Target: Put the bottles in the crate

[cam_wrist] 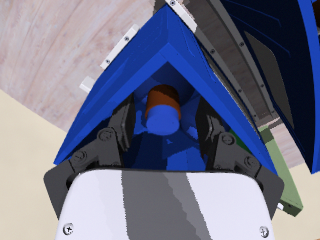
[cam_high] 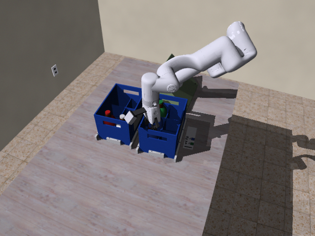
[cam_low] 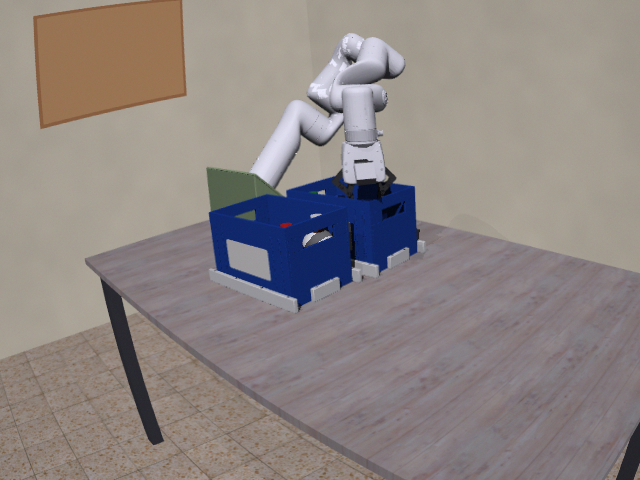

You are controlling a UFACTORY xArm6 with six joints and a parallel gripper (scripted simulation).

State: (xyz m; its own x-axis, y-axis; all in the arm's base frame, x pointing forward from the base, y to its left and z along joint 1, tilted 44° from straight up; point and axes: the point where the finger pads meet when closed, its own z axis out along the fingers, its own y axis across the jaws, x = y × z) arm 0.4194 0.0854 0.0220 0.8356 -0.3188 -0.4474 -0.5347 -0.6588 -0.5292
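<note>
Now: the blue-labelled bottle 7 cm below my hand. Also, from my hand: white-labelled bottle (2 cm ahead, 15 cm to the right, 7 cm below); then green-labelled bottle (17 cm behind, 4 cm to the right, 7 cm below); then red-label bottle (3 cm ahead, 23 cm to the right, 7 cm below).
</note>
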